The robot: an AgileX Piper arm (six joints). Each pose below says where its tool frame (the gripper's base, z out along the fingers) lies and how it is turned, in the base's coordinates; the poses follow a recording.
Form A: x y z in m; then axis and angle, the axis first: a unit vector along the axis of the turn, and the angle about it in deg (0 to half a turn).
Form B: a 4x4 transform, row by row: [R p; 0 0 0 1], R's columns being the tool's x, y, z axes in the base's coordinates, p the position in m. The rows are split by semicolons. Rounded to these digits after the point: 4 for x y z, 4 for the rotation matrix.
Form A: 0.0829 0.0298 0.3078 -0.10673 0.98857 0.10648 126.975
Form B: -0.5832 -0.2540 0.7716 0.0829; -0.0839 0.9636 0.2538 0.0298; -0.8080 0.0833 -0.5833 0.3078; 0 0 0 1
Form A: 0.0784 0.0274 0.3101 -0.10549 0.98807 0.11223 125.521
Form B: -0.5634 -0.2561 0.7855 0.0784; -0.0734 0.9625 0.2612 0.0274; -0.8229 0.0895 -0.5611 0.3101; 0 0 0 1
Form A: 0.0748 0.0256 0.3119 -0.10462 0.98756 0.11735 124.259
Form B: -0.5458 -0.2585 0.7970 0.0748; -0.0645 0.9614 0.2676 0.0256; -0.8354 0.0947 -0.5414 0.3119; 0 0 0 1
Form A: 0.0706 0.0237 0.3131 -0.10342 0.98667 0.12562 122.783
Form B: -0.5250 -0.2629 0.8095 0.0706; -0.0517 0.9592 0.2780 0.0237; -0.8495 0.1041 -0.5171 0.3131; 0 0 0 1
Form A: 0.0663 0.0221 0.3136 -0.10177 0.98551 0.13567 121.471
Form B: -0.5063 -0.2684 0.8195 0.0663; -0.0369 0.9562 0.2903 0.0221; -0.8616 0.1167 -0.4941 0.3136; 0 0 0 1
